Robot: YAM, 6 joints.
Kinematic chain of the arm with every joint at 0, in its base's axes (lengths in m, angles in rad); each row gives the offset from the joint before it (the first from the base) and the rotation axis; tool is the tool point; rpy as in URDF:
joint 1: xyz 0 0 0.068 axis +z
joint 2: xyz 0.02 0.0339 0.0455 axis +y
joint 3: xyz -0.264 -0.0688 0 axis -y
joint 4: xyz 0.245 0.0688 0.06 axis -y
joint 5: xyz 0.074 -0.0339 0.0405 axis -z
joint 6: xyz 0.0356 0 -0.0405 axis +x
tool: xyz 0 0 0 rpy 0 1.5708 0
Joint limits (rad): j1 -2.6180..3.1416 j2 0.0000..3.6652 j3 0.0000..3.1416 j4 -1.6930..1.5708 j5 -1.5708..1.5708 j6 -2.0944..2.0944
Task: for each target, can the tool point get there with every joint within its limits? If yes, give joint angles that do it. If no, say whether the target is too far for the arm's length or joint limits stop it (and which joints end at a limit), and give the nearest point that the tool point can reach.
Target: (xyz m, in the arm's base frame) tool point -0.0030 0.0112 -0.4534
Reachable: no: joint limits stop it (at a limit: joint 2) | nearest point -0.0195 0.0729 -0.3362 | short by 0.133 m
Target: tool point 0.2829 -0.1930 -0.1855
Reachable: yes | joints -0.5264 3.0055 1.5323 -0.3364 0.7665 -0.1682
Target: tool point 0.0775 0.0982 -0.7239
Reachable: no: too far | nearest point 0.1154 0.1462 -0.3749 | short by 0.354 m
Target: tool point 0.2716 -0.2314 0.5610
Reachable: yes | joints -0.6132 1.8777 2.1051 0.9897 1.1784 -1.5705
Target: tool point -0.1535 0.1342 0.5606
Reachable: yes | joints -0.6034 0.6942 2.4639 -1.2524 -0.7173 0.6442
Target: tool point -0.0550 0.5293 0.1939
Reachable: yes | joints 1.6529 2.3307 1.9309 -0.3185 -0.3276 -1.5314
